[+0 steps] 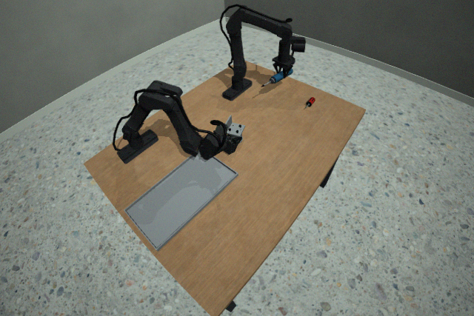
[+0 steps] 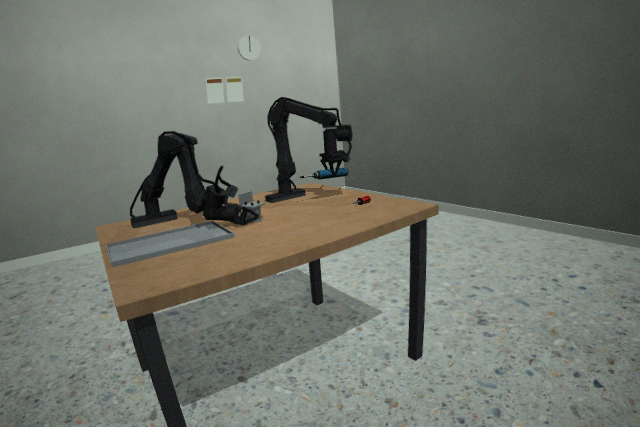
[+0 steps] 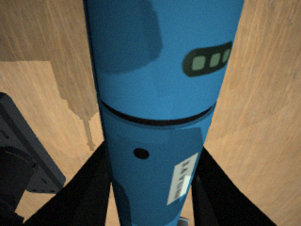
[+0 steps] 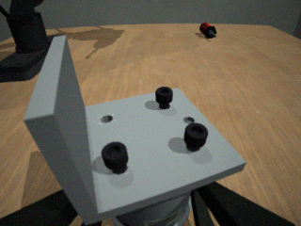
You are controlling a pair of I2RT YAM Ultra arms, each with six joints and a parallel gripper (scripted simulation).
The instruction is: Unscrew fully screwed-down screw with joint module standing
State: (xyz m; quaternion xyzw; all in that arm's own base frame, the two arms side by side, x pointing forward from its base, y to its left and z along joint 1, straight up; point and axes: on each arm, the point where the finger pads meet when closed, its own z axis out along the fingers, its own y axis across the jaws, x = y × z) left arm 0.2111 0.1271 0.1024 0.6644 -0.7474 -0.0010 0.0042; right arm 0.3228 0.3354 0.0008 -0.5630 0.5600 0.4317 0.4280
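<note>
My right gripper is now 1 cm below the joint module. The rest, counted from my right hand: grey L-shaped bracket 5 cm above; flat grey tray 7 cm ahead, 35 cm to the right, 2 cm below; screw 9 cm behind, 27 cm to the left, 10 cm above.
</note>
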